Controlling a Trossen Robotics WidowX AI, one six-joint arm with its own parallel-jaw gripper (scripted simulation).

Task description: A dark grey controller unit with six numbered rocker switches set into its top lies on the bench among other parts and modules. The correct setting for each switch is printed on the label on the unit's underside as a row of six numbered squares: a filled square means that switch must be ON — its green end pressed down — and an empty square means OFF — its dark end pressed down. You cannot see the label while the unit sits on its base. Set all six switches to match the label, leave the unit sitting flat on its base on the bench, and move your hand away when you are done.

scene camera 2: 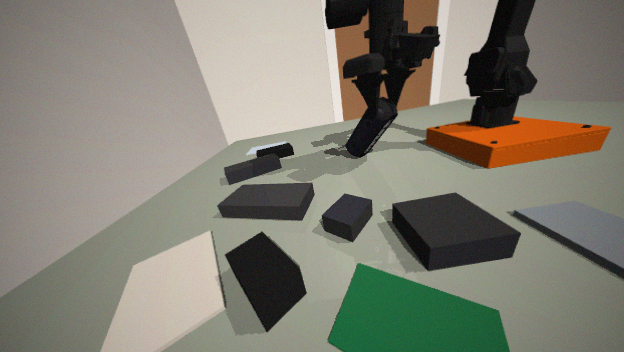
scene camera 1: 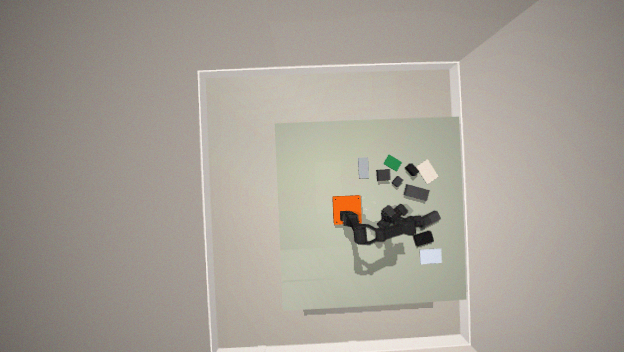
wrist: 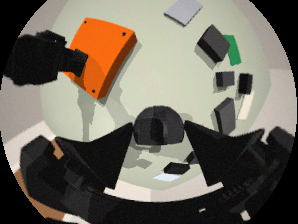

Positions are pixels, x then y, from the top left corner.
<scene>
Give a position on a black block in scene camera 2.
273, 283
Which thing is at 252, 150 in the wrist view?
My gripper.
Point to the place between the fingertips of my gripper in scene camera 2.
384, 111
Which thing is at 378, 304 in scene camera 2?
A green plate.
</scene>
